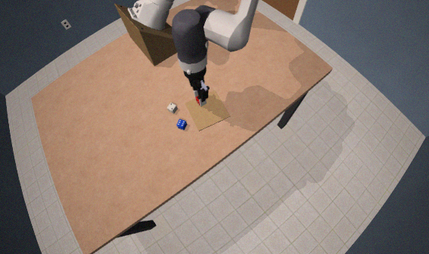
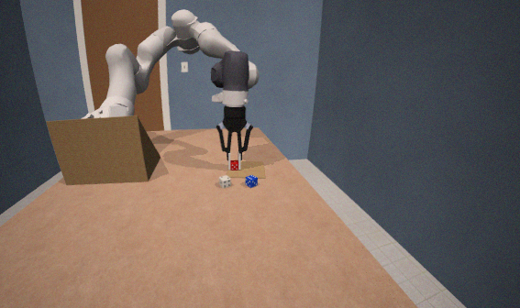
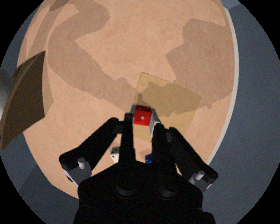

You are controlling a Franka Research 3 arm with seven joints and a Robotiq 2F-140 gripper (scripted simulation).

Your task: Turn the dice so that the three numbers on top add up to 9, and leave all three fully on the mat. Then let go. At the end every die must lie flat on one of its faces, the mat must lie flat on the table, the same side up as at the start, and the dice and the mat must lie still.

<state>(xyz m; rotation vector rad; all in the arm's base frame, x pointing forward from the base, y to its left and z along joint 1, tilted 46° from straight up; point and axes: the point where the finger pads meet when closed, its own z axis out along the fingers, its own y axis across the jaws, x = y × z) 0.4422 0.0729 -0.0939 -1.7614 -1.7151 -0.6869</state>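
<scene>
My hand is 20 mm above the red die. The rest, counted from my hand: white die (110 mm to the right, 40 mm behind, 30 mm below); blue die (120 mm to the right, 40 mm ahead, 30 mm below); tan mat (50 mm ahead, 40 mm below).
</scene>
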